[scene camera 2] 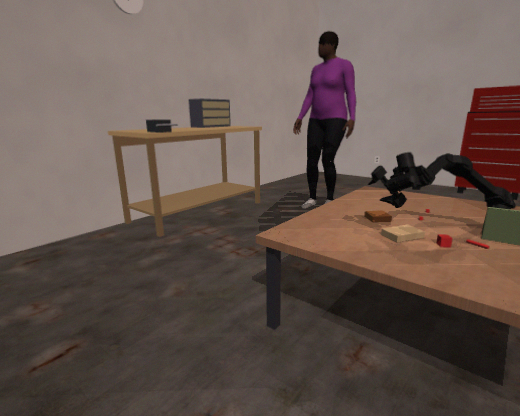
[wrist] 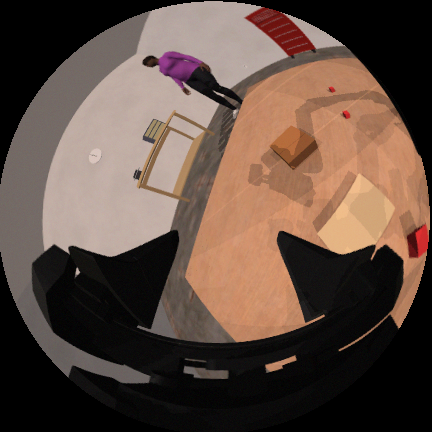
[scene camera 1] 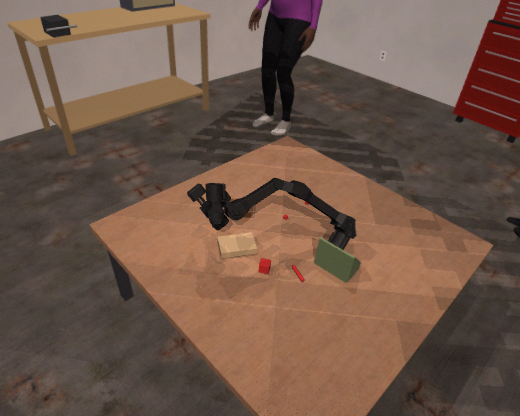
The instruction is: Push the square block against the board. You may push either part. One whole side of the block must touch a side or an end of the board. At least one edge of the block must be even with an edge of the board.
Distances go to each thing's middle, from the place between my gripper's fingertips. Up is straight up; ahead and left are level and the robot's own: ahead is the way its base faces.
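Scene:
Pale tan board [scene camera 1: 242, 244]: 190 mm below my hand, 60 mm to the right of it, 130 mm behind it. Brown square block [wrist: 293, 145]: 190 mm below my hand, 260 mm to the right of it, 30 mm ahead of it. Going by their middles, of the things named here the pale tan board is the nearest to my hand.

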